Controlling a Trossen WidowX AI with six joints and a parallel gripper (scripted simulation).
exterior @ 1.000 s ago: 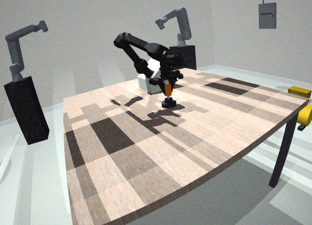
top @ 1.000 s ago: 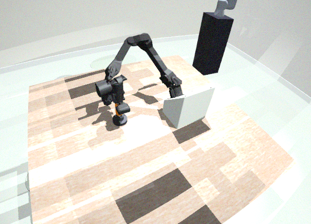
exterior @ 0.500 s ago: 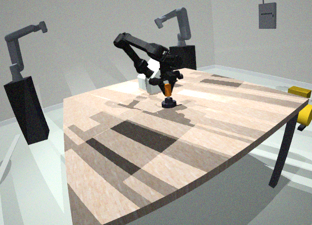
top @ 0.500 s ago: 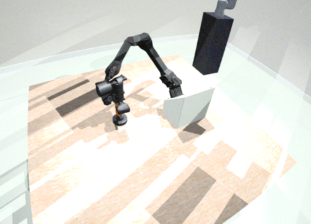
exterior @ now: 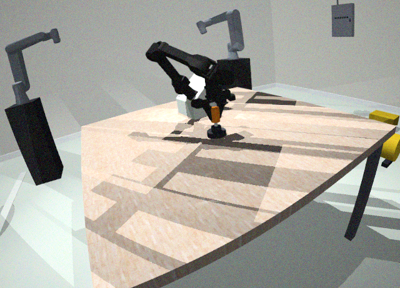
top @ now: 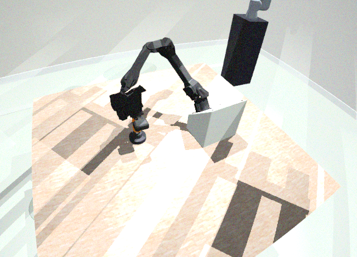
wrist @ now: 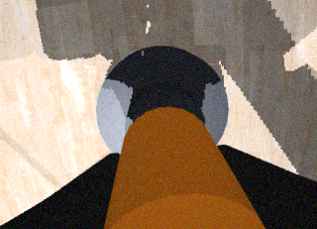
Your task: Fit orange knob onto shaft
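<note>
The orange knob is 30 mm above my gripper tip. From my gripper tip the other things lie so: round pedestal (40 mm below).
</note>
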